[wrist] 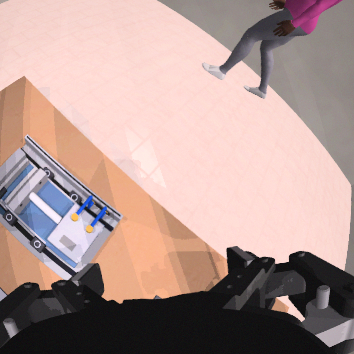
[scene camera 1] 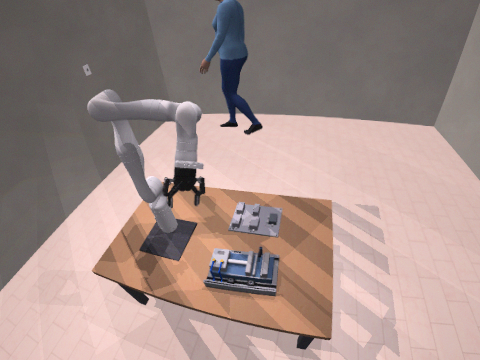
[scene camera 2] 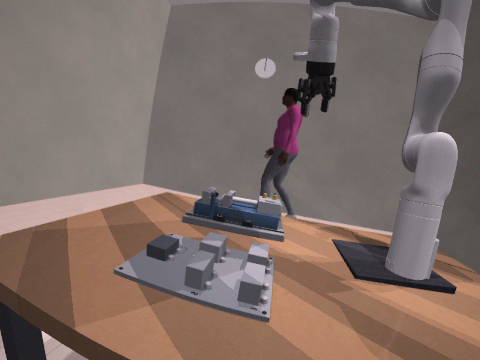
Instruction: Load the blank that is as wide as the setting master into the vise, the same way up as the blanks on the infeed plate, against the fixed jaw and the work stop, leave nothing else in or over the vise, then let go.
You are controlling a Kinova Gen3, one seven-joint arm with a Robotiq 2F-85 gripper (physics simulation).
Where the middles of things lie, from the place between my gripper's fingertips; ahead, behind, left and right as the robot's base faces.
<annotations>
I see the grey infeed plate (scene camera 2: pixel 169 277) 16 cm ahead of my hand, 30 cm to the left of it and 37 cm below it.
</annotations>
